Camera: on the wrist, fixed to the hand. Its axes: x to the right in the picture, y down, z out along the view.
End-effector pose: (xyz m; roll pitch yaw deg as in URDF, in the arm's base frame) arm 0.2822 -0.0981 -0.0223 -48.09 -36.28 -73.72
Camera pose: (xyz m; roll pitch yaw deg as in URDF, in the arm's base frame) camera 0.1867 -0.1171 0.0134 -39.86 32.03 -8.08
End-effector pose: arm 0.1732 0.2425 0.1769 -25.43 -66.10 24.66
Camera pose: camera 0.2263 0.1540 0.1874 -64.05 8.39 100.00
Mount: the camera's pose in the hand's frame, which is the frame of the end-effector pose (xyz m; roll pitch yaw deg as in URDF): 0.0142 -0.0900 -0.0496 2.58 -8.68 91.85
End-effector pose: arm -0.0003 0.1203 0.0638 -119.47 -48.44 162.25
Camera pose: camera 0.0636 0.0987 0.1426 -105.06 40.08 134.64
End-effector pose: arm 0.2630 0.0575 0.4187 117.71 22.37 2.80
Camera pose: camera 0.2504 0.1427 0.3609 149.84 -49.13 -62.19
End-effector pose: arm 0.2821 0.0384 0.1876 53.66 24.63 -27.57
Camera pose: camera 0.2497 0.0402 0.0891 45.67 -54.89 26.20
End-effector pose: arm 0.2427 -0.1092 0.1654 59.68 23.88 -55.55
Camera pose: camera 0.2244 -0.0871 0.0657 51.09 -59.59 -8.82
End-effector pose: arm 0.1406 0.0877 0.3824 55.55 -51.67 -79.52
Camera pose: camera 0.1470 -0.0017 0.3301 -68.56 -32.22 69.58
